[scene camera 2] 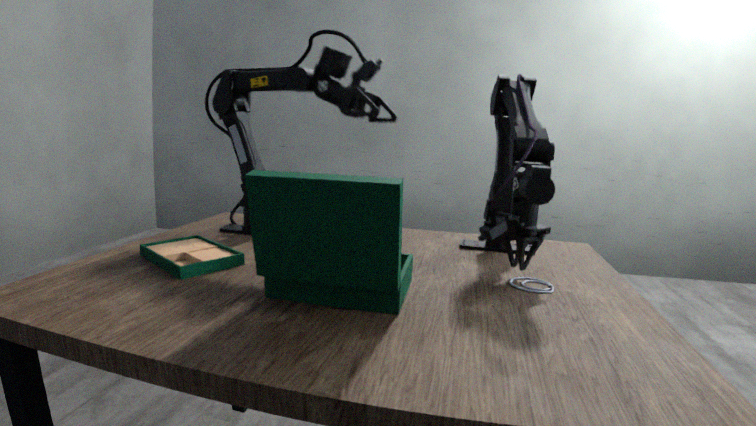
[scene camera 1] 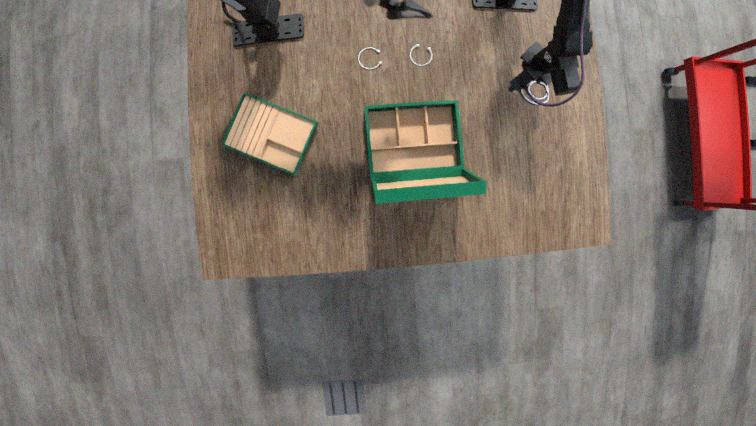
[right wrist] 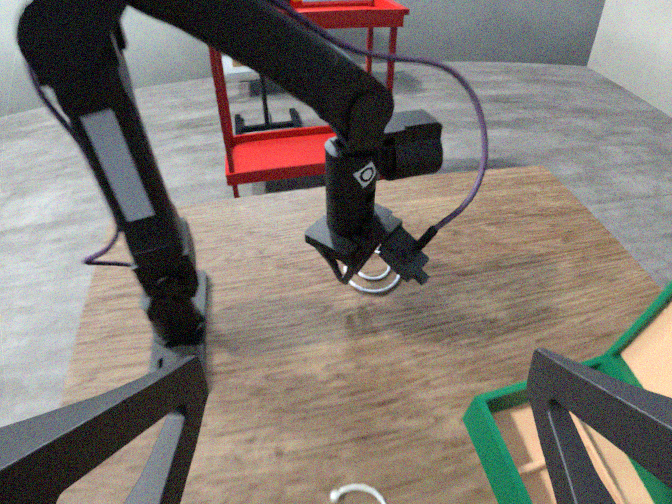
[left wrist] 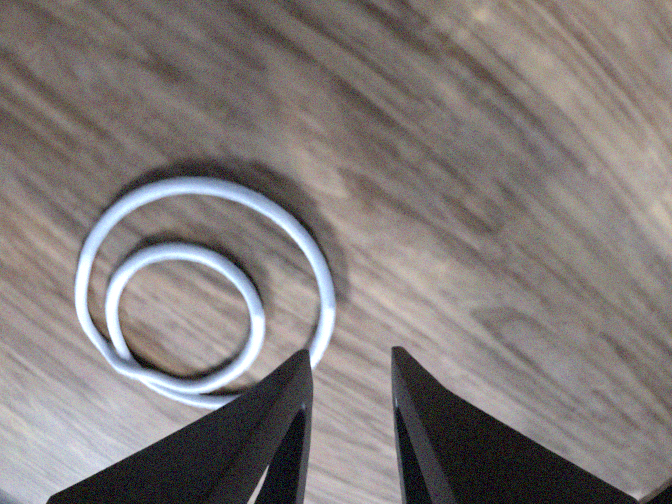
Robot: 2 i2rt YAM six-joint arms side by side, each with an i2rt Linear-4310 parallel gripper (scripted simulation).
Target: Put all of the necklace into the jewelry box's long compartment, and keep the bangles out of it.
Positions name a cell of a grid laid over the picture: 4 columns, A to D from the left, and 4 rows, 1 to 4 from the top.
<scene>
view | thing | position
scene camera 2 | my left gripper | C3
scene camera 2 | my right gripper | C2
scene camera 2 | green jewelry box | B3
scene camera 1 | my left gripper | C1
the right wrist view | my left gripper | C3
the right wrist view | my right gripper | C3
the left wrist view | my left gripper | C3
</scene>
